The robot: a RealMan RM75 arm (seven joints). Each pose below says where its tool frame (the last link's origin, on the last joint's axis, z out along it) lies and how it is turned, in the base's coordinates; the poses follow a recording.
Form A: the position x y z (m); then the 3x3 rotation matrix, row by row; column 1 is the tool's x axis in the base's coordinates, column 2 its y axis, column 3 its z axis. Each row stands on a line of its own.
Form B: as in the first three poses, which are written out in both.
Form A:
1:
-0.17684 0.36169 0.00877
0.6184 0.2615 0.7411
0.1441 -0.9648 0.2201
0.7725 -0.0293 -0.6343
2:
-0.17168 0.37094 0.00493
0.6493 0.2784 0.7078
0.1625 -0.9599 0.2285
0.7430 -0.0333 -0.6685
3:
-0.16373 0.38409 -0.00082
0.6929 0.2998 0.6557
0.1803 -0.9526 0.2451
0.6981 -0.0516 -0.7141
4:
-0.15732 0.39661 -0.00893
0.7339 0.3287 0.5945
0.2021 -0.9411 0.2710
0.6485 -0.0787 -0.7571
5:
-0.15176 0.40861 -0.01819
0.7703 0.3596 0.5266
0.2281 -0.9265 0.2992
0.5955 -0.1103 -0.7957
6:
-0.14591 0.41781 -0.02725
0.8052 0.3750 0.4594
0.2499 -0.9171 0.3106
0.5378 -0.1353 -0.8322
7:
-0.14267 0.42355 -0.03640
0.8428 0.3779 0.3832
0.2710 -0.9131 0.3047
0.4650 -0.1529 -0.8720
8:
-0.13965 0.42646 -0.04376
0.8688 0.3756 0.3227
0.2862 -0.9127 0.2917
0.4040 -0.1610 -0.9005
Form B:
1:
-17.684 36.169 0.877
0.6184 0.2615 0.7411
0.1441 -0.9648 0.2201
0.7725 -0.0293 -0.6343

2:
-17.168 37.094 0.493
0.6493 0.2784 0.7078
0.1625 -0.9599 0.2285
0.7430 -0.0333 -0.6685

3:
-16.373 38.409 -0.082
0.6929 0.2998 0.6557
0.1803 -0.9526 0.2451
0.6981 -0.0516 -0.7141

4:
-15.732 39.661 -0.893
0.7339 0.3287 0.5945
0.2021 -0.9411 0.2710
0.6485 -0.0787 -0.7571

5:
-15.176 40.861 -1.819
0.7703 0.3596 0.5266
0.2281 -0.9265 0.2992
0.5955 -0.1103 -0.7957

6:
-14.591 41.781 -2.725
0.8052 0.3750 0.4594
0.2499 -0.9171 0.3106
0.5378 -0.1353 -0.8322

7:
-14.267 42.355 -3.640
0.8428 0.3779 0.3832
0.2710 -0.9131 0.3047
0.4650 -0.1529 -0.8720

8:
-13.965 42.646 -4.376
0.8688 0.3756 0.3227
0.2862 -0.9127 0.2917
0.4040 -0.1610 -0.9005

